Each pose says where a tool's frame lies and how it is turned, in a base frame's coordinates. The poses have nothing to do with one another.
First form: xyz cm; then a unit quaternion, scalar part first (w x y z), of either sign.
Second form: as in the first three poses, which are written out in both.
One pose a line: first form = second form
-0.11 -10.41 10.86 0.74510 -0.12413 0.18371 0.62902 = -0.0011 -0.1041 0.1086 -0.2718 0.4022 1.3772
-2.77 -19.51 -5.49 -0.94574 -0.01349 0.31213 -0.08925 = -0.0277 -0.1951 -0.0549 0.0275 -0.6358 0.1818
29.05 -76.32 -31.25 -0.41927 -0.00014 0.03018 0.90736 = 0.2905 -0.7632 -0.3125 0.0004 -0.0757 -2.2751
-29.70 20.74 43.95 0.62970 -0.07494 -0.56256 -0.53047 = -0.2970 0.2074 0.4395 -0.1716 -1.2885 -1.2150
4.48 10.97 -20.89 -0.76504 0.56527 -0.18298 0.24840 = 0.0448 0.1097 -0.2089 -1.2283 0.3976 -0.5398
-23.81 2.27 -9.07 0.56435 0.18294 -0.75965 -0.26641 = -0.2381 0.0227 -0.0907 0.4304 -1.7873 -0.6268
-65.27 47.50 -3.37 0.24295 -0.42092 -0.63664 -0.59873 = -0.6527 0.4750 -0.0337 -1.1502 -1.7397 -1.6361
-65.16 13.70 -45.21 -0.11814 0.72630 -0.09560 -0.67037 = -0.6516 0.1370 -0.4521 -2.1246 0.2797 1.9610
